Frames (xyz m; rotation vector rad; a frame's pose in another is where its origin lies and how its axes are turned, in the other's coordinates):
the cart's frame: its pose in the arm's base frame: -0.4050 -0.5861 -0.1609 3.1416 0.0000 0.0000
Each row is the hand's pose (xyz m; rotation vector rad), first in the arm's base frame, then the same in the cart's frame.
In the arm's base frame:
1: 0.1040 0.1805 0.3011 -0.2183 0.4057 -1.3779
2: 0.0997 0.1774 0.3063 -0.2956 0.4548 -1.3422
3: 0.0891 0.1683 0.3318 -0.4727 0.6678 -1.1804
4: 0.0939 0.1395 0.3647 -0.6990 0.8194 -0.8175
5: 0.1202 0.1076 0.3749 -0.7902 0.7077 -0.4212
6: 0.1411 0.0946 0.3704 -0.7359 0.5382 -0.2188
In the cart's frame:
1: 0.5090 -0.7666 -0.4620 2.2100 1.8623 0.5483
2: 0.5047 -0.7635 -0.4672 2.1706 1.7787 0.6027
3: 0.4941 -0.7544 -0.4927 2.0865 1.4983 0.8477
4: 0.4989 -0.7256 -0.5256 2.0467 0.9926 0.9949
5: 0.5252 -0.6937 -0.5358 2.1550 0.5105 0.8577
6: 0.5461 -0.6807 -0.5313 2.3057 0.2725 0.6703

